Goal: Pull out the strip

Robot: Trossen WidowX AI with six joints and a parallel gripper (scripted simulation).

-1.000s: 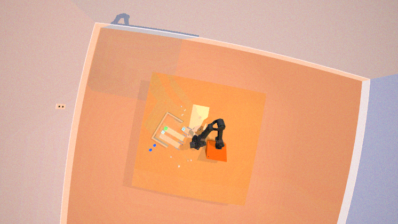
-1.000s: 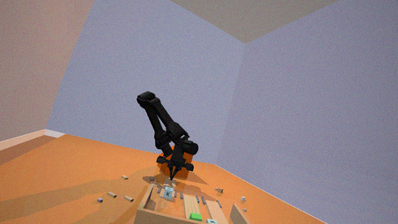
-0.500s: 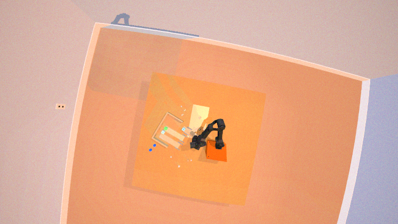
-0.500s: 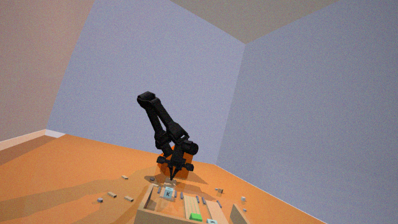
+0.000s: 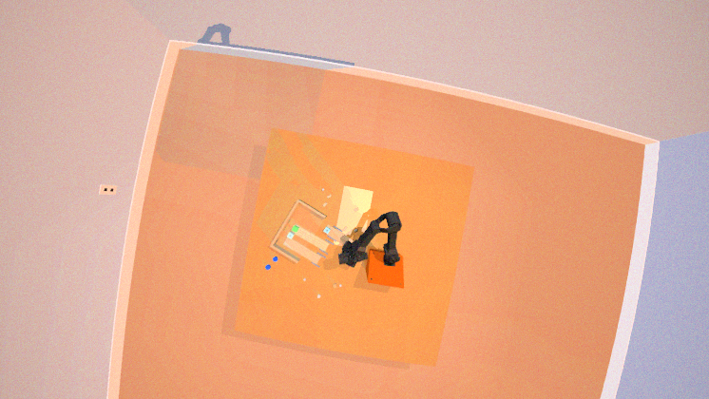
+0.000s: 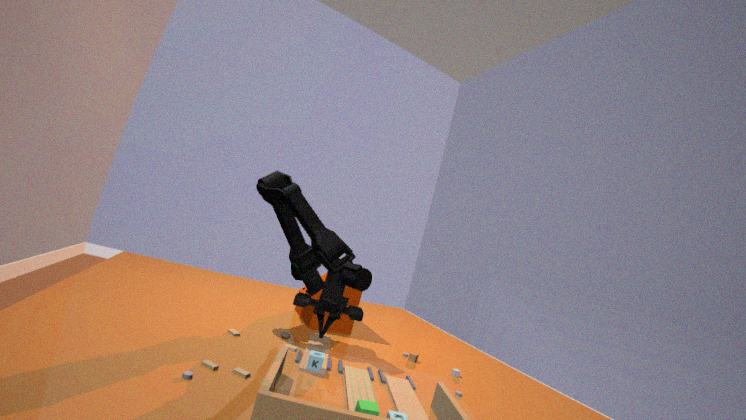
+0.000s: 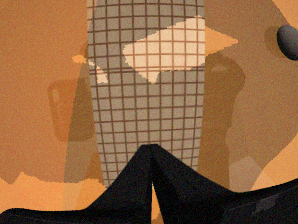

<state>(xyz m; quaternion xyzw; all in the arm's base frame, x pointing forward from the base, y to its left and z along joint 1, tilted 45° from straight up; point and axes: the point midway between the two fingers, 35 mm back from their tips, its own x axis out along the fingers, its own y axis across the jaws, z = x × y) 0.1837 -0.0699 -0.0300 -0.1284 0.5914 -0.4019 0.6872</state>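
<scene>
Right now my gripper tip is 90 mm short of the pale gridded strip and 40 mm to the left of it.
</scene>
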